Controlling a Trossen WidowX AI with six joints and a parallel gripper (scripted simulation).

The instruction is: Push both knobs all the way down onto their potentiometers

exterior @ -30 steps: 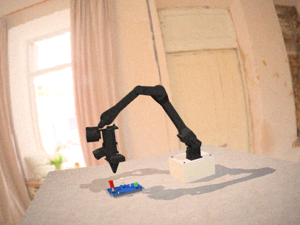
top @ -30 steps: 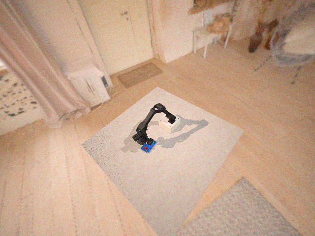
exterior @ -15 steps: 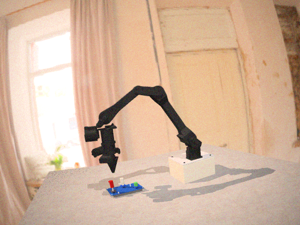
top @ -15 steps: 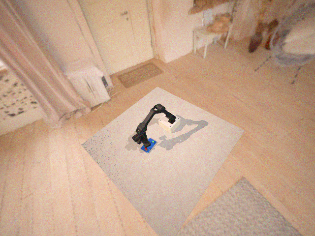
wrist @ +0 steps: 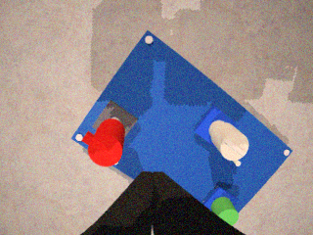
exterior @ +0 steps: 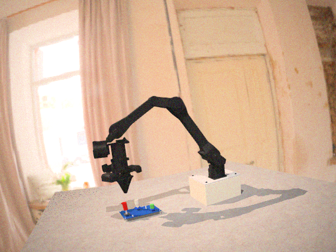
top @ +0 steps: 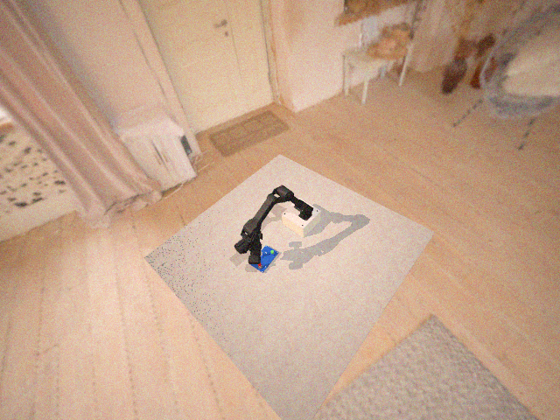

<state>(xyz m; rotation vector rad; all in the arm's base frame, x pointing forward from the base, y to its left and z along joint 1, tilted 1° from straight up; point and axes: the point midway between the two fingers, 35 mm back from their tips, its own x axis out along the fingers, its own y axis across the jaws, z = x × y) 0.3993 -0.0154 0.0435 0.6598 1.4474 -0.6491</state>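
The red knob is 2 cm ahead of my gripper tip, 2 cm to the left of it and 5 cm below it. Round my gripper tip: white knob (4 cm behind, 3 cm to the right, 6 cm below).
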